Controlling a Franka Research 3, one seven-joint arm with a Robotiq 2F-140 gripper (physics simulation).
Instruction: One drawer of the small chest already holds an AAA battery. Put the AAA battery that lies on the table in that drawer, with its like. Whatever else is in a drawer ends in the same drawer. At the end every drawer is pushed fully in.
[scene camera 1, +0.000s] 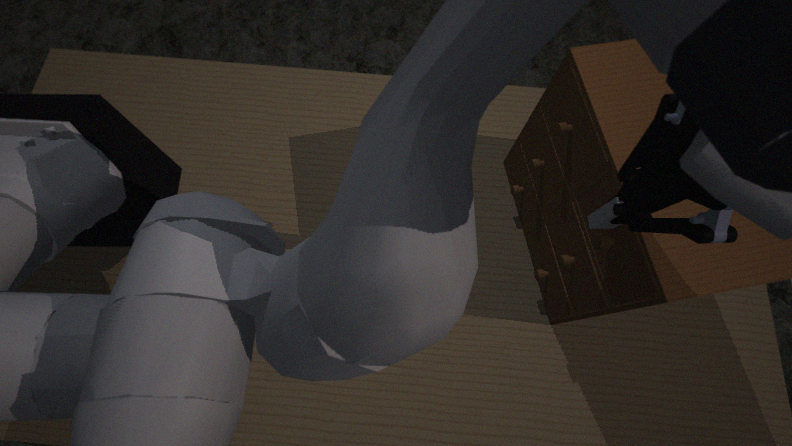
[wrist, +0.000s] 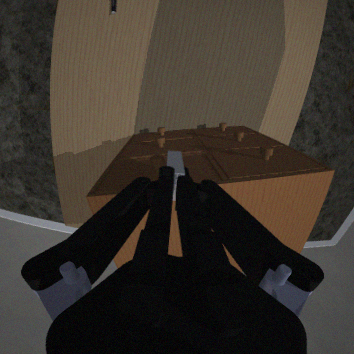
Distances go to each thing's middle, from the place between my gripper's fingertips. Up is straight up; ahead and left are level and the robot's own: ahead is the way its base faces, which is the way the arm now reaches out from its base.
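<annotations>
Wooden chest (scene camera 1: 623, 88): my hand is 110 mm above it, 90 mm to the right of it and 80 mm short of it.
</annotations>
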